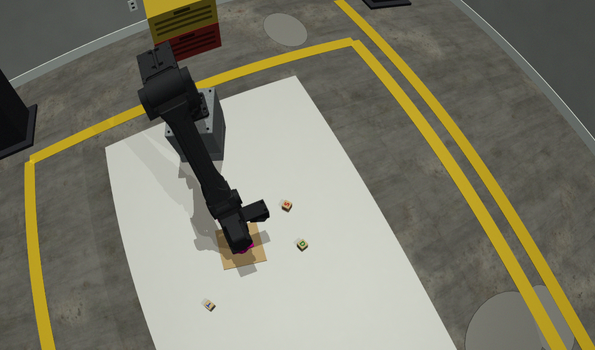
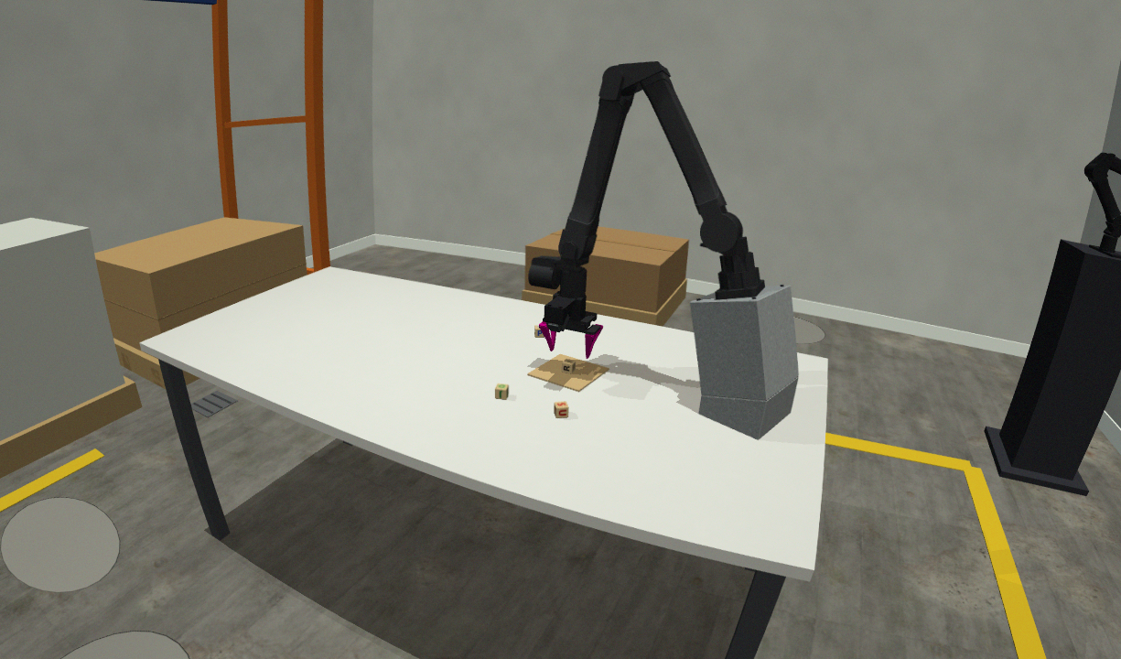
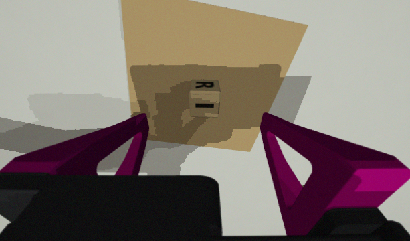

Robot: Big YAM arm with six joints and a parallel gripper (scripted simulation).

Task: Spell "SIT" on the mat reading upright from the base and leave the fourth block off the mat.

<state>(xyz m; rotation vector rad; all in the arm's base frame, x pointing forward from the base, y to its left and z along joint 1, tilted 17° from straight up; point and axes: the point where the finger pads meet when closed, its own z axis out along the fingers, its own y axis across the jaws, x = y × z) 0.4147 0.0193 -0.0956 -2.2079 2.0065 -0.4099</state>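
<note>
My hand is 40 mm above the I block. From my hand the other things lie so: S block: 190 mm to the left, 80 mm behind, 40 mm below; D block: 180 mm to the left, 70 mm ahead, 40 mm below; tan mat: 50 mm below.
</note>
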